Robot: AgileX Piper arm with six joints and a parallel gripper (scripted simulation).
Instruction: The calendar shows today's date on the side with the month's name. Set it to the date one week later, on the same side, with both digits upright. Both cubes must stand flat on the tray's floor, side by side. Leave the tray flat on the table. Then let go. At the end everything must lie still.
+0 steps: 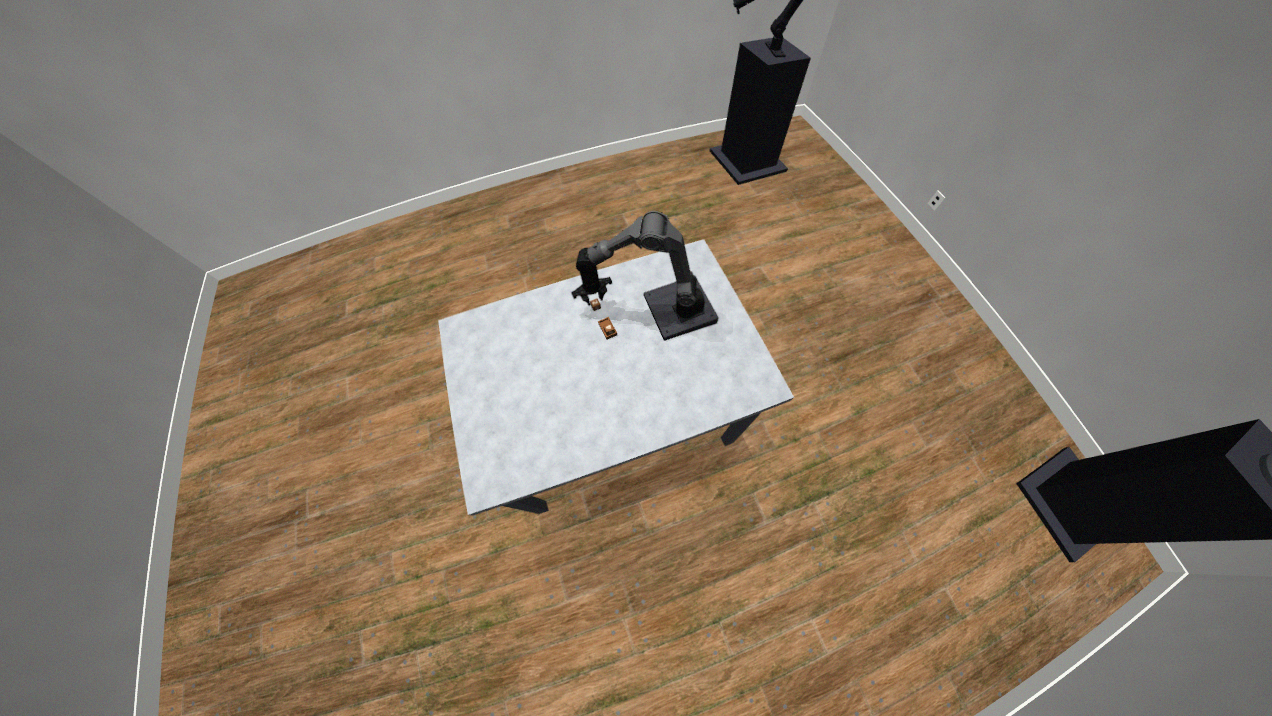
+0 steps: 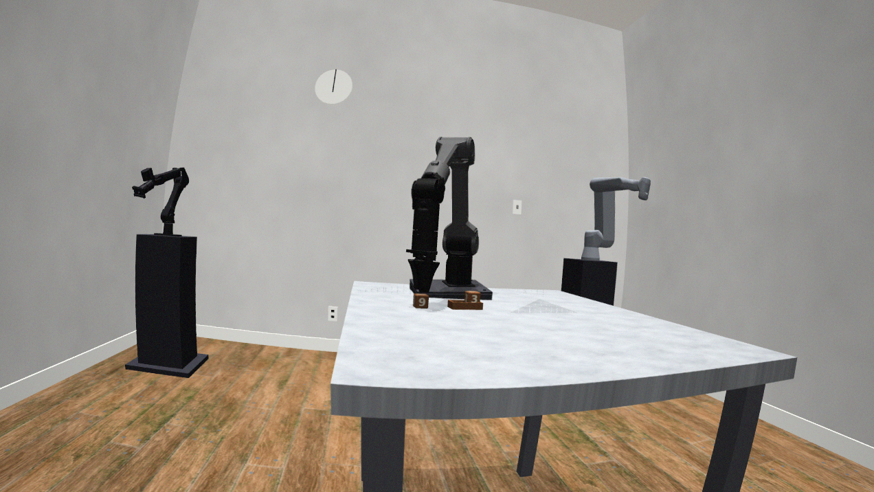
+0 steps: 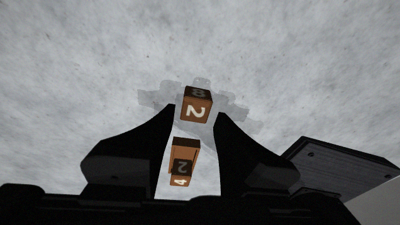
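Now: hand 1 cm past the brown cube, 12 cm to the right of it and 2 cm above it. From my hand the other things lie so: tray 1 cm behind, 11 cm to the left, 3 cm below.
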